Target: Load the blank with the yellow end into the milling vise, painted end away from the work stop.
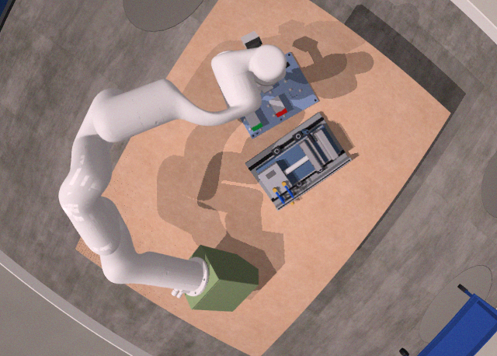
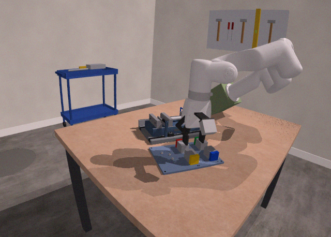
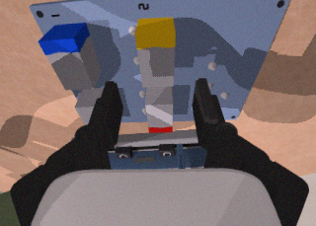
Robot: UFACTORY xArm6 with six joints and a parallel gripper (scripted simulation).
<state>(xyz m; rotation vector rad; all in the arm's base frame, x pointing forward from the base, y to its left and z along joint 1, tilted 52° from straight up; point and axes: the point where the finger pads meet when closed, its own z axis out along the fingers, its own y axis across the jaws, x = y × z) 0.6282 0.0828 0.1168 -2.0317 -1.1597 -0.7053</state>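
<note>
Right now the yellow-ended blank is 8 cm below my hand. Round my hand: red-ended blank (4 cm behind, 8 cm to the right, 8 cm below); then blue-ended blank (8 cm behind, 4 cm to the left, 8 cm below); then green-ended blank (12 cm behind, 4 cm to the right, 8 cm below).
</note>
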